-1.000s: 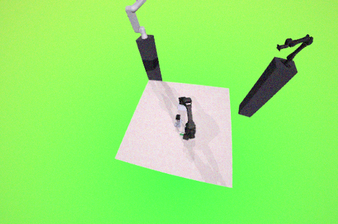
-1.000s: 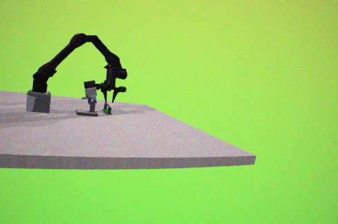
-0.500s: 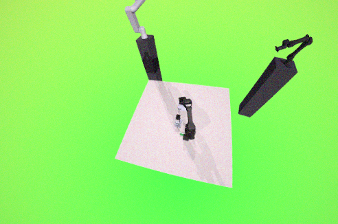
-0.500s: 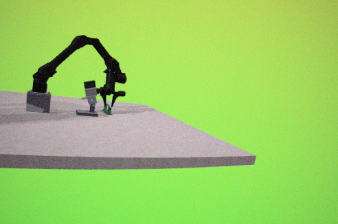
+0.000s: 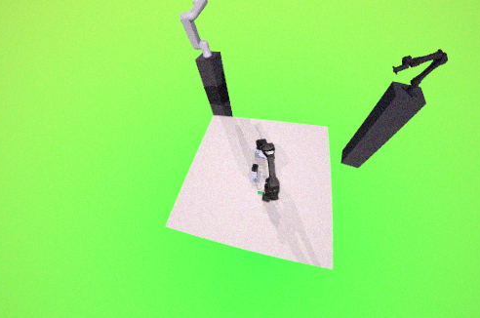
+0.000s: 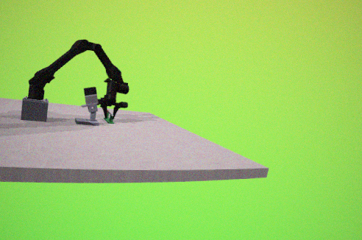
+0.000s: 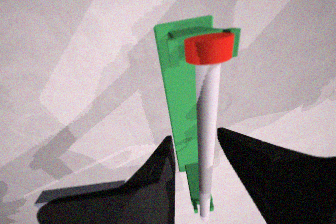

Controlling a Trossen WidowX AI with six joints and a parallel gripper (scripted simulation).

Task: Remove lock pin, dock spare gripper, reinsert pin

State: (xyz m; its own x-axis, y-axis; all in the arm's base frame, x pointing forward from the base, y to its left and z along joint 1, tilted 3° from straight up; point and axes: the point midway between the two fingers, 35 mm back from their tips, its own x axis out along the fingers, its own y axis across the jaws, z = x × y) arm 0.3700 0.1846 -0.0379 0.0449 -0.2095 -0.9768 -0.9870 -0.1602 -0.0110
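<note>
My gripper tip is 10 mm to the right of the green rest and 10 mm below it. The rest, counted from my gripper tip: spare gripper (110 mm behind, 130 mm to the right, 110 mm above); grey mount (110 mm behind, 130 mm to the right, 40 mm above).
</note>
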